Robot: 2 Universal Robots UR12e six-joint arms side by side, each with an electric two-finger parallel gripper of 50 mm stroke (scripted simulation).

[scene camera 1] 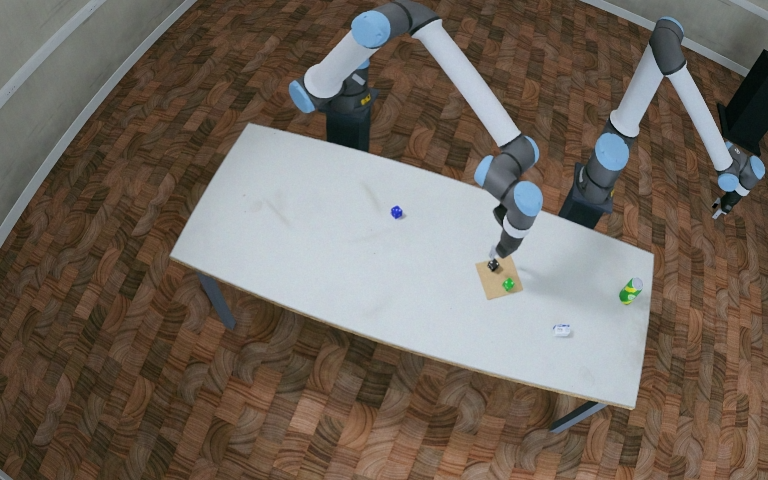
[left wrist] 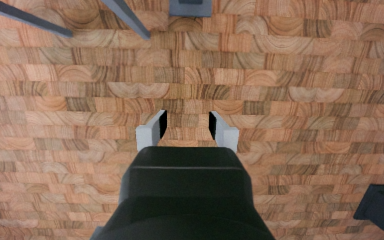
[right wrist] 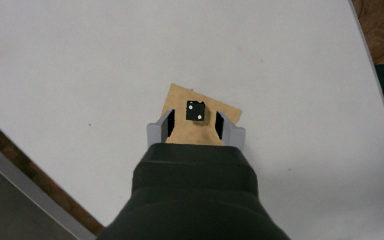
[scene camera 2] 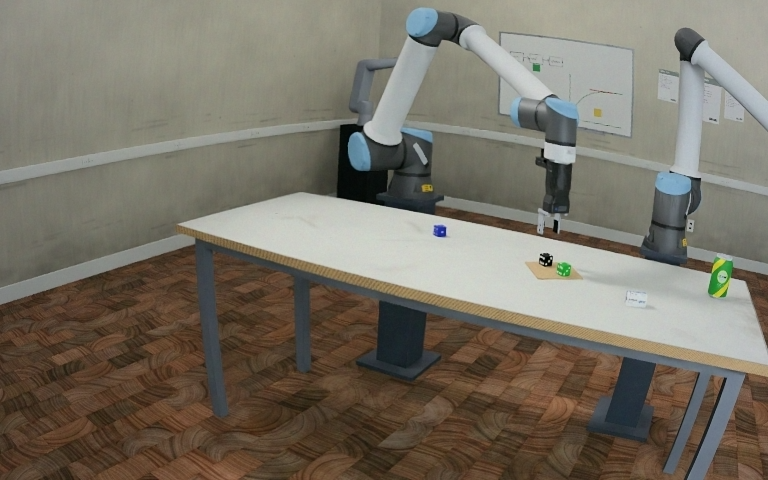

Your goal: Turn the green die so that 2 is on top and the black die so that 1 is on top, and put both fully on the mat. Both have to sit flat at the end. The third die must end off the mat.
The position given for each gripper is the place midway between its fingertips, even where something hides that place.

Observation:
In view: the left gripper (left wrist: 188, 119), the right gripper (scene camera 2: 548, 232) and a tan mat (scene camera 1: 492, 282).
The tan mat shows as well in the right wrist view (right wrist: 185, 131). The right gripper shows as well in the right wrist view (right wrist: 195, 119). The left wrist view misses the tan mat: it is out of frame.

